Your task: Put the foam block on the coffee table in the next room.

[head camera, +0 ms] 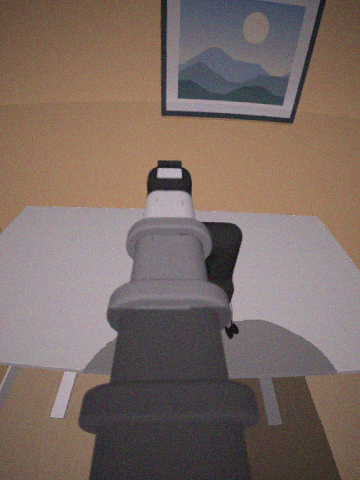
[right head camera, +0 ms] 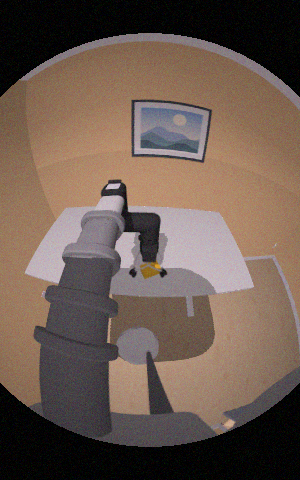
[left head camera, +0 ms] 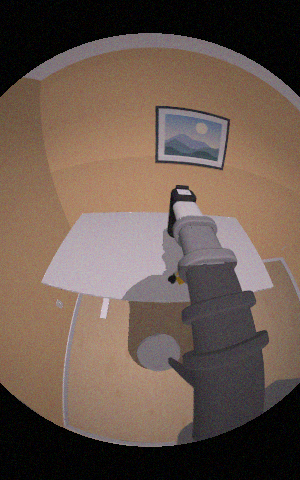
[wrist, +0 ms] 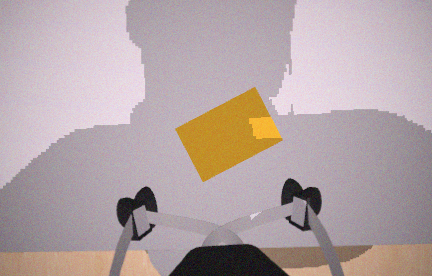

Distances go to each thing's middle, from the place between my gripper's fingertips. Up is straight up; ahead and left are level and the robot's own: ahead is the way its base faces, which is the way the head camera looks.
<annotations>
The yellow foam block [wrist: 242,127] is 60 mm ahead of my hand, 40 mm below it and 10 mm to the right of it. From my hand the other things lie so: framed mountain picture [head camera: 253,67]: 720 mm ahead, 580 mm above, 150 mm to the right.
</annotations>
